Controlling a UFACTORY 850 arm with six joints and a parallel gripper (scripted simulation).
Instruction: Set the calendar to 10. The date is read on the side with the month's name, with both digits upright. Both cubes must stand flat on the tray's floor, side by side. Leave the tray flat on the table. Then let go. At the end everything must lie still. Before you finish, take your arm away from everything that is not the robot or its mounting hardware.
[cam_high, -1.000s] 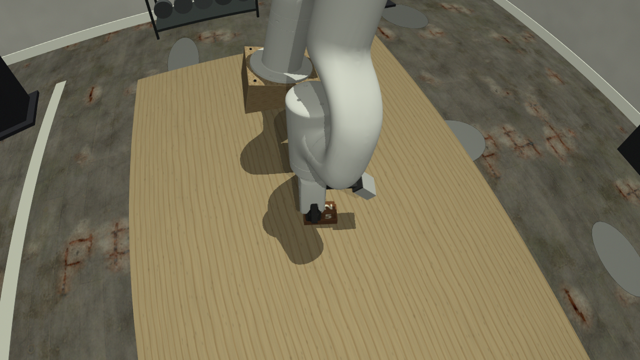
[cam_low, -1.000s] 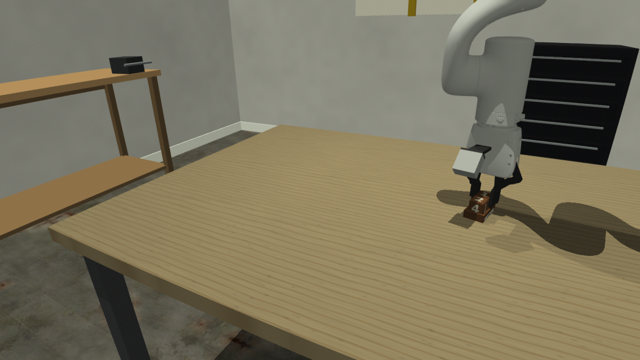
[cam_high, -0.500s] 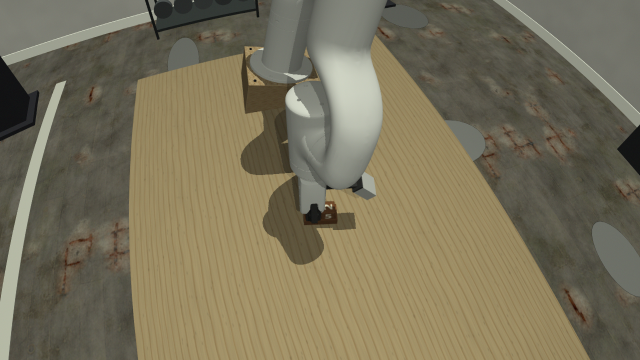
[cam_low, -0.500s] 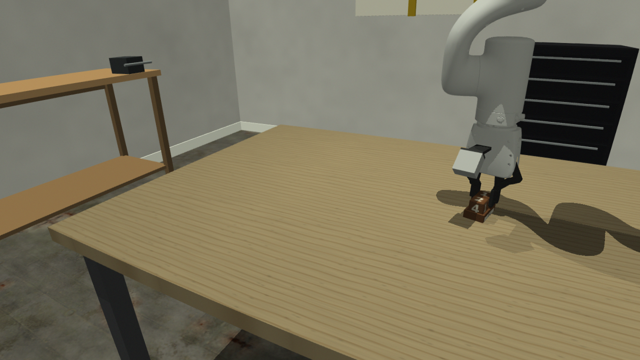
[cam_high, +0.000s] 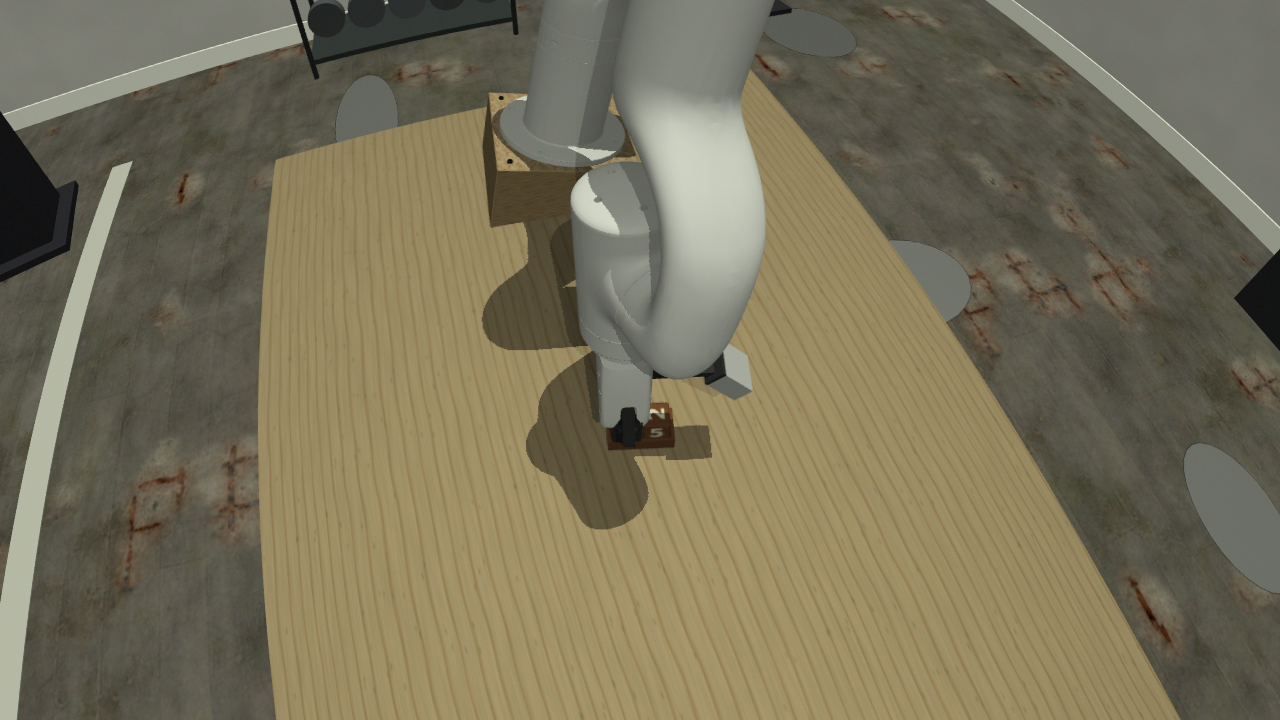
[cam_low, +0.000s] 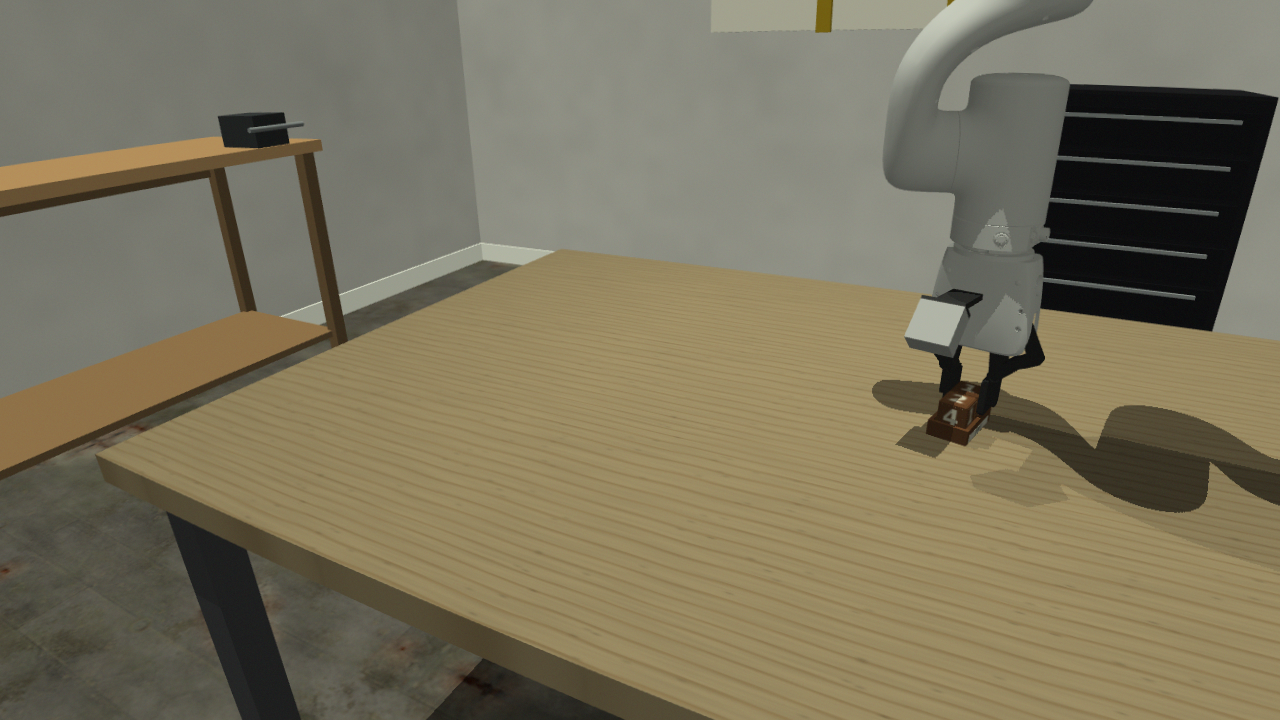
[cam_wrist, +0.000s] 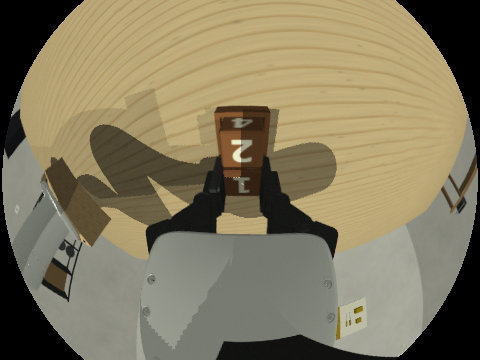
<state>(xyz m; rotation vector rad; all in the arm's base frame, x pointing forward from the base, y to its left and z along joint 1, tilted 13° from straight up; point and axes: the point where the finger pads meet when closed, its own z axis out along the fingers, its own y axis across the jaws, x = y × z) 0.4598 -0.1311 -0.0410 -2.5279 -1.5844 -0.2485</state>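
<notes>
Right now my hand is 10 mm short of the small brown tray, 20 mm to the right of it and 30 mm above it.
</notes>
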